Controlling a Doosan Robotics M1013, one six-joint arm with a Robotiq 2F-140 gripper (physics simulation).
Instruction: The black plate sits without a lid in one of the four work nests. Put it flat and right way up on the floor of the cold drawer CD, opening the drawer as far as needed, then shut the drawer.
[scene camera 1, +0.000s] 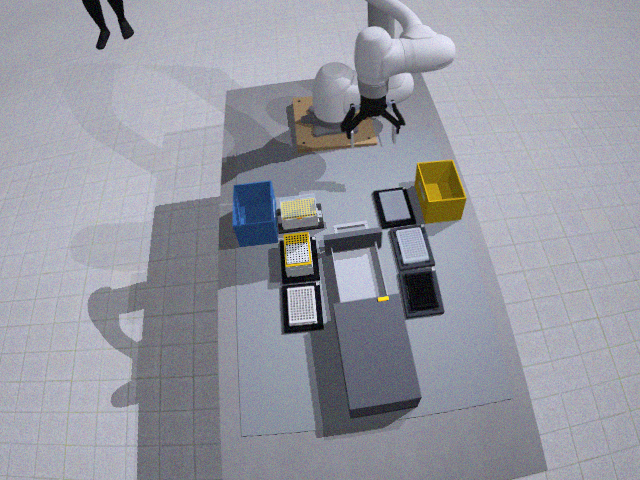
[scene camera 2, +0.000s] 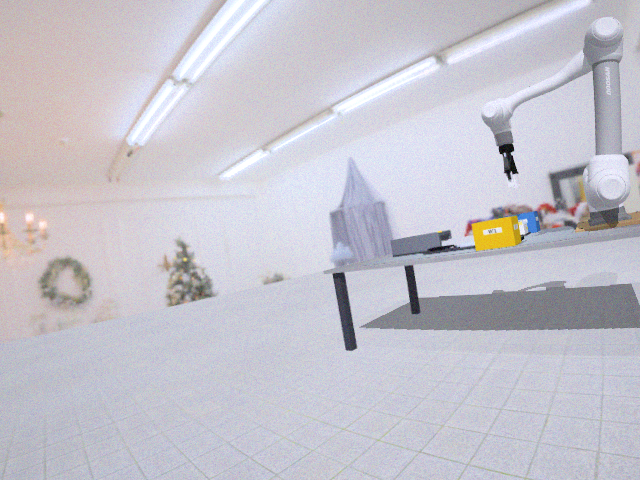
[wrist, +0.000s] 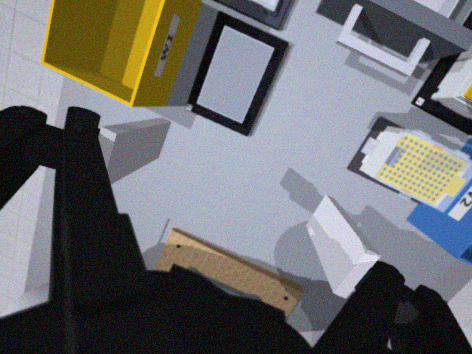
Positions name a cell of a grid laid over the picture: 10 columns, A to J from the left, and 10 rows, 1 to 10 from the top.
Labels:
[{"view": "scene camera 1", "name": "my gripper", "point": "F3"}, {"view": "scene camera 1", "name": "black plate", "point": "G6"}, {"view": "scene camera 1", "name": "white plate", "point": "G6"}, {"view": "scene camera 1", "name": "white plate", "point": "E7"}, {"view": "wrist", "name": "my gripper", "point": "F5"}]

